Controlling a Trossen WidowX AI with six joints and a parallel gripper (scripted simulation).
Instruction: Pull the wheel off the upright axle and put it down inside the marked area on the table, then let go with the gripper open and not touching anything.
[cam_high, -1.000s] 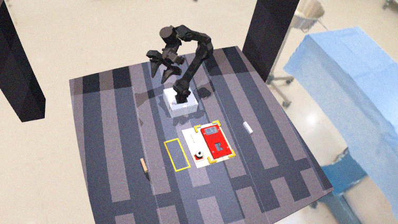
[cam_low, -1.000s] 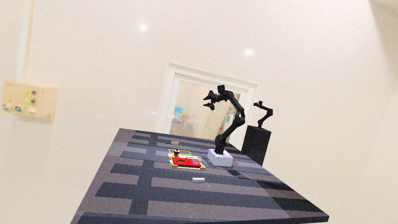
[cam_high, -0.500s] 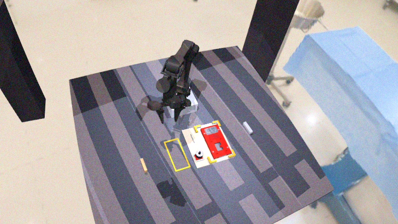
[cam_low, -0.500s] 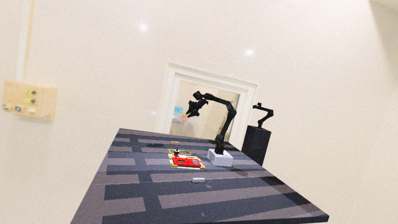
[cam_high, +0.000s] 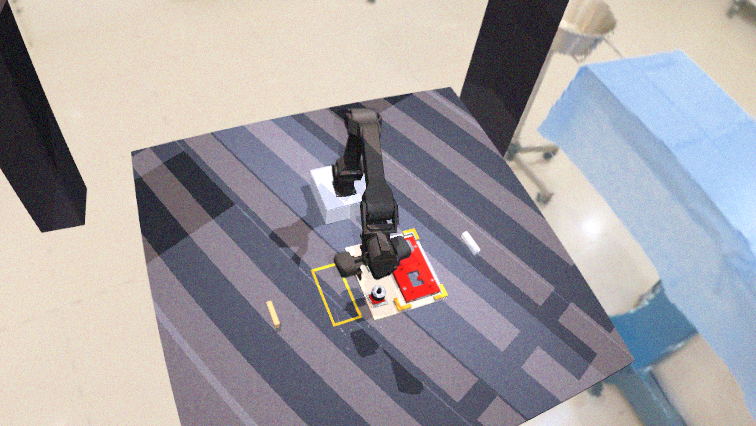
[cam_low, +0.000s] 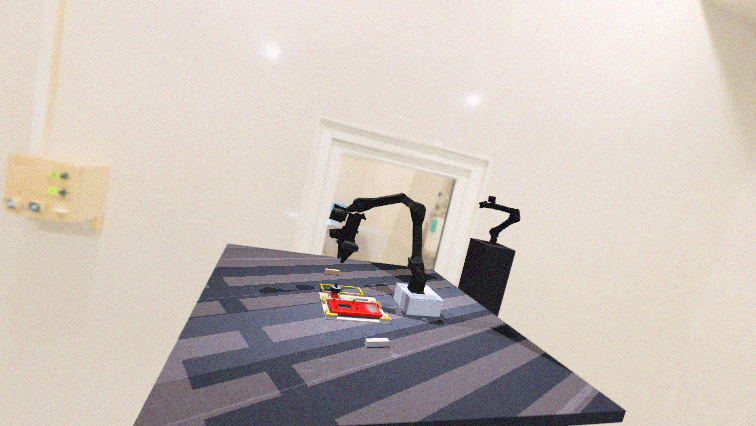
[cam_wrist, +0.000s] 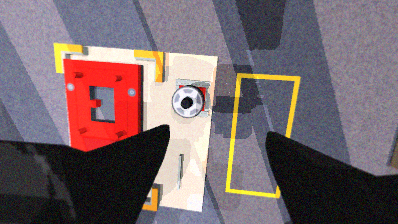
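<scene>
Right now my gripper tip is 110 mm above the wheel and 40 mm to the right of it. The rest, counted from my gripper tip: small wooden block 260 mm to the right, 140 mm below, 20 mm behind; then small white block 380 mm to the left, 140 mm below, 120 mm behind; then upright axle 120 mm below, 40 mm to the left.
</scene>
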